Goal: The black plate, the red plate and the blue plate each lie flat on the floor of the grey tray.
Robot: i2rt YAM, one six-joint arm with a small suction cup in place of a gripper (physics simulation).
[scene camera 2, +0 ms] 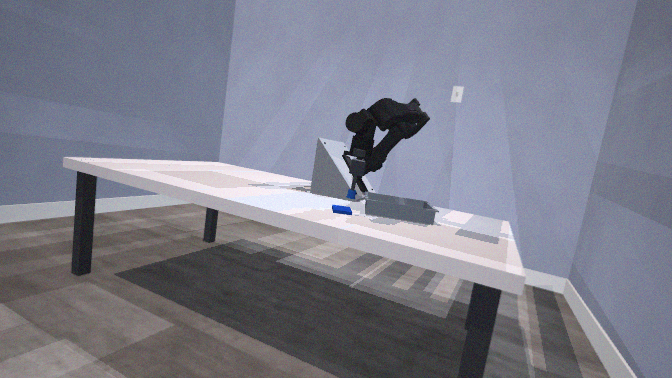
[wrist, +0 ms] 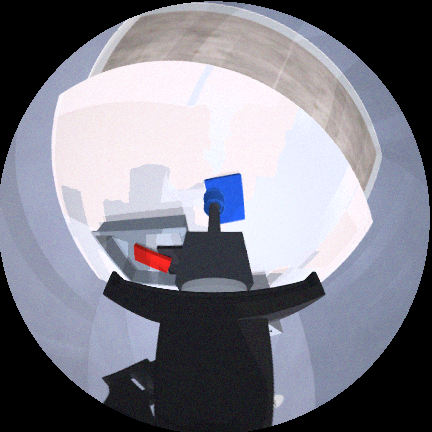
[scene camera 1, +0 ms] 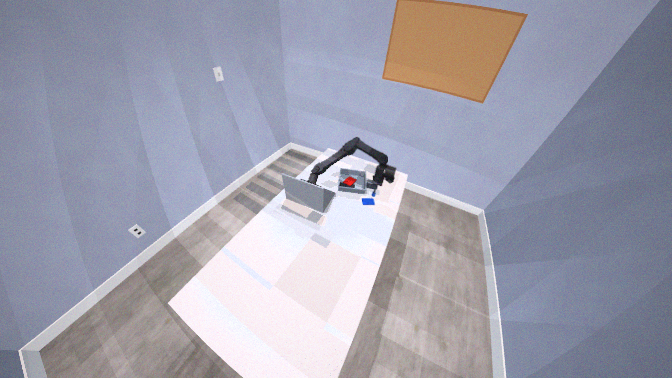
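Seen in the pictures: hand, tool point: (scene camera 2: 350,198) (wrist: 213,197) (scene camera 1: 373,195); arm's base, link origin: (scene camera 1: 311,183).
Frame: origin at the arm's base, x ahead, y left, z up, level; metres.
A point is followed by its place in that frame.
Note:
The blue plate (scene camera 1: 368,201) {x 0.400, y 0.174, z -0.089 m} (scene camera 2: 342,210) {x 0.431, y 0.197, z -0.089 m} (wrist: 234,200) {x 0.405, y 0.164, z -0.089 m} lies flat on the table outside the tray, close to its side. The grey tray (scene camera 1: 353,190) {x 0.257, y 0.197, z -0.073 m} (scene camera 2: 400,209) {x 0.290, y 0.339, z -0.065 m} (wrist: 142,223) {x 0.302, y 0.315, z -0.078 m} holds the red plate (scene camera 1: 349,181) {x 0.178, y 0.278, z -0.078 m} (wrist: 151,258) {x 0.188, y 0.288, z -0.079 m} and the black plate (wrist: 169,251) {x 0.229, y 0.246, z -0.087 m}. The red plate overlaps the black plate in view and looks tilted, perhaps resting on it; the contact is unclear. The black plate is partly hidden by the red plate and my wrist. My suction cup (scene camera 1: 373,194) (scene camera 2: 351,194) (wrist: 214,201) is blue, holds nothing, and hangs above the table near the blue plate, between it and the arm.
A slanted grey panel (scene camera 1: 306,194) {x 0.059, y -0.125, z 0.028 m} (scene camera 2: 327,172) {x 0.170, y -0.039, z -0.002 m} stands on the white table (scene camera 1: 240,310) {x 0.203, y -0.829, z -0.099 m} (scene camera 2: 270,220) {x 0.635, y 0.079, z -0.128 m} near the arm's base. The tray's raised walls stand beside my wrist. The table's long edge runs past the blue plate.

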